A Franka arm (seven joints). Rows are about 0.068 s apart.
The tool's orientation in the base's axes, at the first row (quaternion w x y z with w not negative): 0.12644, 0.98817, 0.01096, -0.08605
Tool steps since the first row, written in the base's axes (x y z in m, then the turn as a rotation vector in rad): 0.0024, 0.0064, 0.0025, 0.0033, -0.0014, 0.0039; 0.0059, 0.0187, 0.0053, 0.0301, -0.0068, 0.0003; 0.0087, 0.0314, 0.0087, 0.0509, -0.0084, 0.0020; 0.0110, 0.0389, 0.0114, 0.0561, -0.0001, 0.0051; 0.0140, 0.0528, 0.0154, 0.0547, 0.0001, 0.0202; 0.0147, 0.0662, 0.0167, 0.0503, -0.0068, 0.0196; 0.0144, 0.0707, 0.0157, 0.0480, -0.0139, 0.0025
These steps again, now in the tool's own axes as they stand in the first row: 0.0019, -0.0055, -0.0044, 0.0026, 0.0025, -0.0039; 0.0049, -0.0165, -0.0107, 0.0296, 0.0080, -0.0036; 0.0071, -0.0279, -0.0177, 0.0498, 0.0108, -0.0083; 0.0089, -0.0343, -0.0225, 0.0544, 0.0038, -0.0142; 0.0111, -0.0467, -0.0303, 0.0504, 0.0073, -0.0284; 0.0116, -0.0593, -0.0350, 0.0462, 0.0136, -0.0254; 0.0115, -0.0639, -0.0352, 0.0468, 0.0162, -0.0069
